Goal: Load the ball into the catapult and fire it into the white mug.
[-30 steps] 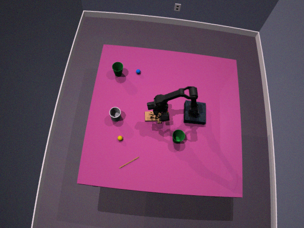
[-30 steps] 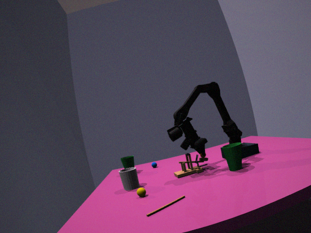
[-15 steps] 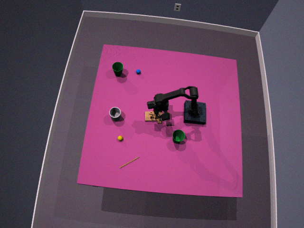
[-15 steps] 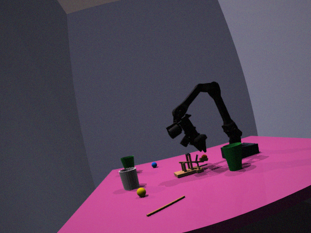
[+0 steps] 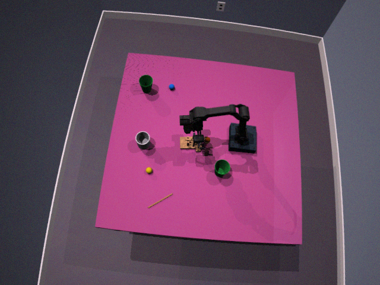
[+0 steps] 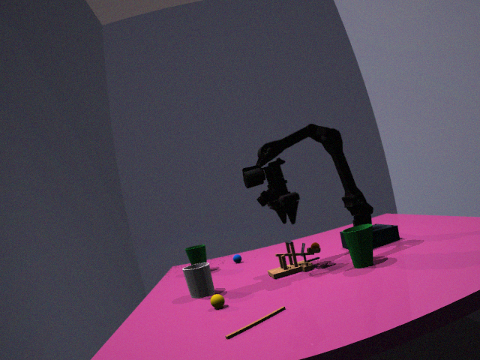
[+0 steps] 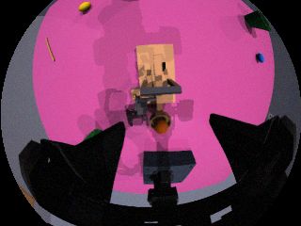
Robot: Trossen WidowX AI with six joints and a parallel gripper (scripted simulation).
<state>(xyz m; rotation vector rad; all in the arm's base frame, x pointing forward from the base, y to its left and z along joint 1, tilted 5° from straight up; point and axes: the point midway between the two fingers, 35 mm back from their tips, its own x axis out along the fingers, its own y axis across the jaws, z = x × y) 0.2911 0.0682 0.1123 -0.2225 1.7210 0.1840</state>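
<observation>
Right now the orange ball is 100 mm below my gripper tip, 70 mm behind it and 20 mm to the right of it. Round my gripper tip: yellow ball: 250 mm to the left, 250 mm ahead, 150 mm below; white mug: 330 mm ahead, 140 mm below, 80 mm to the left; wooden catapult: 110 mm below, 20 mm to the left, 10 mm behind.
</observation>
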